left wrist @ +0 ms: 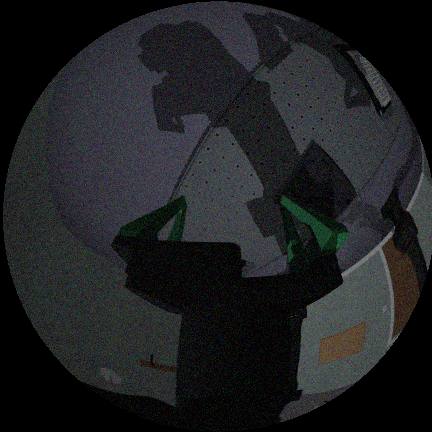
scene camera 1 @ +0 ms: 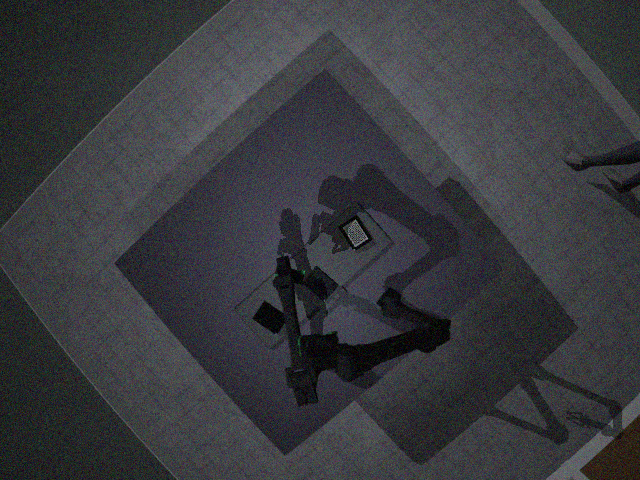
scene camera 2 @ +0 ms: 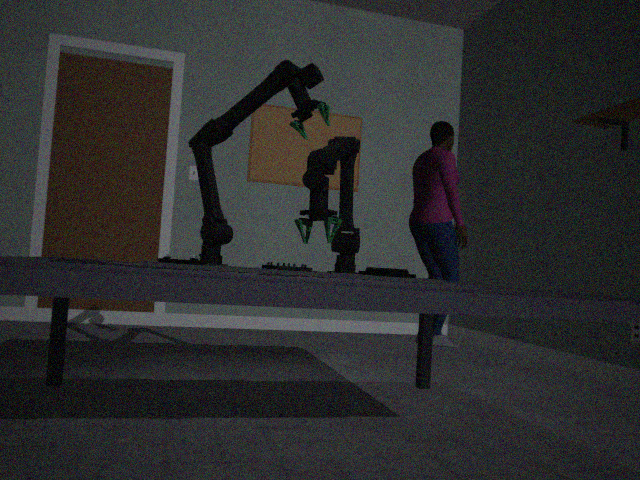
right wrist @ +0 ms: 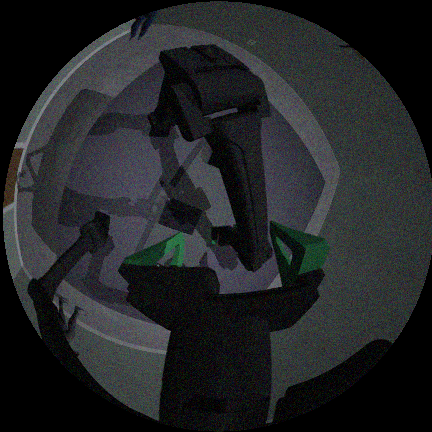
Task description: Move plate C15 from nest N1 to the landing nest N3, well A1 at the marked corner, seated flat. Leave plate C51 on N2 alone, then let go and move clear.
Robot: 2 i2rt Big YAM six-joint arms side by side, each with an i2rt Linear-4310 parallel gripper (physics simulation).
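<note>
A pale-topped plate in a black frame (scene camera 1: 355, 233) (left wrist: 370, 77) sits at the upper right of the perforated board (scene camera 1: 331, 259) (left wrist: 220, 165). A dark rectangular block (scene camera 1: 323, 283) (left wrist: 322, 180) (right wrist: 181, 215) sits mid-board. Another dark rectangle (scene camera 1: 269, 316) lies lower left, partly behind the left arm. Names, nest numbers and well A1 corners are unreadable. My left gripper (scene camera 1: 290, 273) (scene camera 2: 317, 240) (left wrist: 233, 199) is open and empty, pointing down above the board, with the mid-board block beyond one fingertip. My right gripper (scene camera 1: 316, 337) (scene camera 2: 316, 131) is open and empty, much higher.
The left arm (right wrist: 245, 185) crosses the right wrist view ahead of the right gripper. Low dark items (scene camera 2: 286, 266) (scene camera 2: 387, 271) stand on the table (scene camera 2: 232, 289). A person (scene camera 2: 436, 191) in a pink top stands behind the table. Arm shadows darken the board.
</note>
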